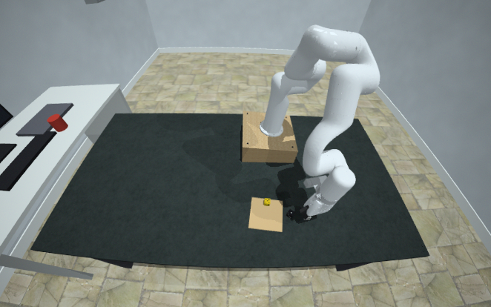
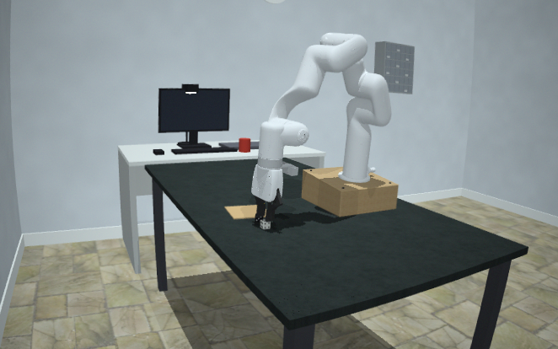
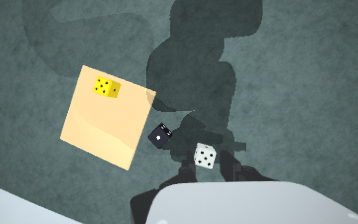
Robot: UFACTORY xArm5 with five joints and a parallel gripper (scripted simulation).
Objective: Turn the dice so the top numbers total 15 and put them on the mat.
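My hand is 4 cm above the white die. Also, from my hand: black die (2 cm behind, 7 cm to the right, 4 cm below); tan mat (3 cm behind, 17 cm to the right, 5 cm below); yellow die (8 cm behind, 16 cm to the right, 3 cm below).
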